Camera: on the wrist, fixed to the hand. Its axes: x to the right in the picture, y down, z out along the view.
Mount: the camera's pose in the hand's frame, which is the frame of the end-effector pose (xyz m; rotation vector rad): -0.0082 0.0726 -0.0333 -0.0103 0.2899 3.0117
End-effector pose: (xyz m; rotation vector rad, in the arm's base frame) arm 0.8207 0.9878 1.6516 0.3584 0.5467 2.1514
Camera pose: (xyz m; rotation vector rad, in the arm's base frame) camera 0.7614 0.9342 1.6589 -0.2993 0.1931 -1.0387
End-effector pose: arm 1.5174 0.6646 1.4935 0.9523 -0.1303 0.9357
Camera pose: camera 1.4496 0.7013 1.5159 0.2008 0.9418 -2.1611
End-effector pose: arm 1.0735 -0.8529 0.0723 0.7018 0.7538 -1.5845
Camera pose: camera 1.1475 -0.8292 0.0522 0.9020 -0.4985 1.2860
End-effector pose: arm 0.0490 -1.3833 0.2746 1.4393 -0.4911 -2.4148
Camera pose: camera 0.0873 -1.4501 0.2974 -0.1275 -1.0276 0.2964
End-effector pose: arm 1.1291 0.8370 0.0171 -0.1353 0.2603 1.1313
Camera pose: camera 1.0555 0.8525 -0.0109 -0.1563 -0.3602 -2.0707
